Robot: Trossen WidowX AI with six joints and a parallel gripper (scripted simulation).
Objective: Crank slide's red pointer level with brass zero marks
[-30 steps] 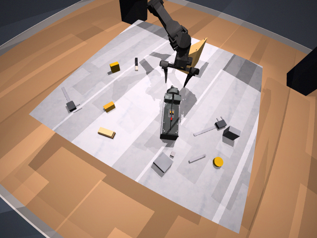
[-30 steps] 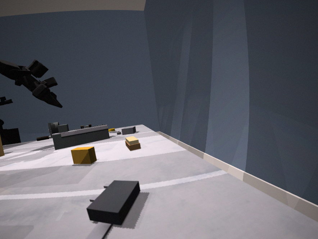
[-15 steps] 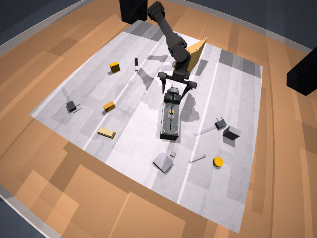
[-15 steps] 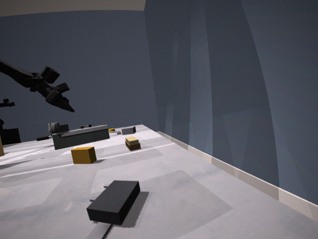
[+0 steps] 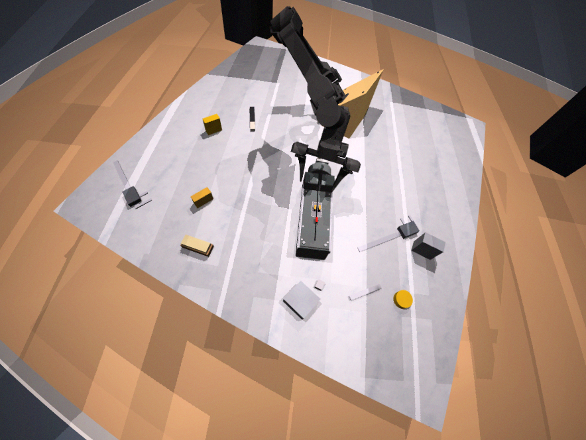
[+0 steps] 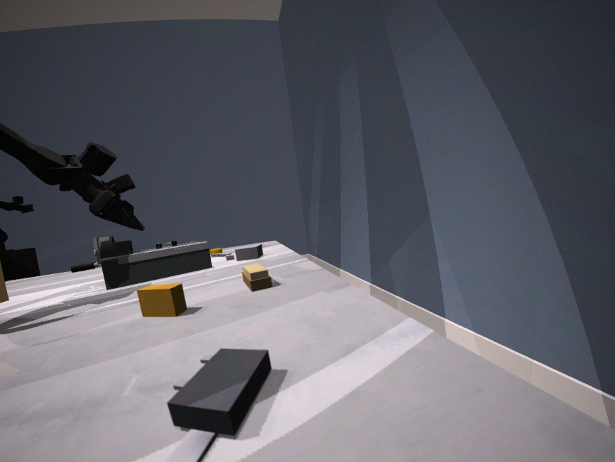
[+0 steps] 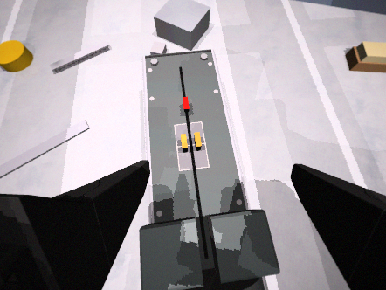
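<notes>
Now: the dark brown crank handle 13 cm behind my gripper tip, 5 cm to the right of it and 7 cm below it. Also, from my gripper tip: tan block (29 cm ahead, 22 cm to the right, 12 cm below); yellow disc (11 cm ahead, 37 cm to the left, 12 cm below); red pointer (7 cm ahead, 5 cm to the left, 5 cm below).
</notes>
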